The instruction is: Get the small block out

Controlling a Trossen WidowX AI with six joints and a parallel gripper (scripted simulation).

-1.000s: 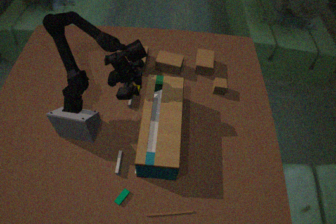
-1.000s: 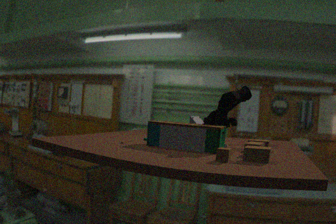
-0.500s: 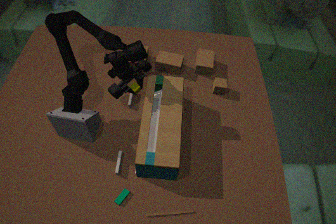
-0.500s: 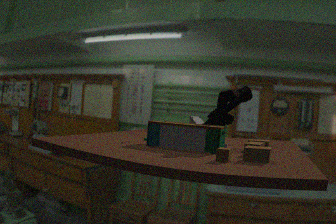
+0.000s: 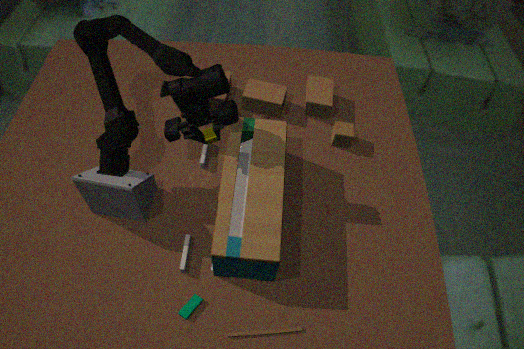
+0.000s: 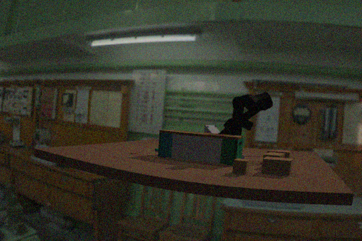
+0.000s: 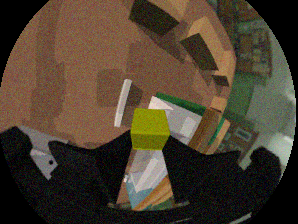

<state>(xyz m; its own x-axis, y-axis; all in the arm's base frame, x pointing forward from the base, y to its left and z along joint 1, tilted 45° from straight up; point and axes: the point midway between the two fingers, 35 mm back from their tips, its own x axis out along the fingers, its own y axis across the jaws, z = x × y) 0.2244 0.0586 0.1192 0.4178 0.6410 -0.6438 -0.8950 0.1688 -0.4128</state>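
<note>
Right now the yellow block is 10 mm to the left of my gripper tip, 10 mm behind it and 10 mm above it. Also, from my gripper tip: thin stick: 460 mm to the right, 160 mm ahead, 80 mm below; then green tile: 410 mm to the right, 80 mm below, 10 mm behind; then long box: 130 mm to the right, 70 mm ahead, 20 mm below.
</note>
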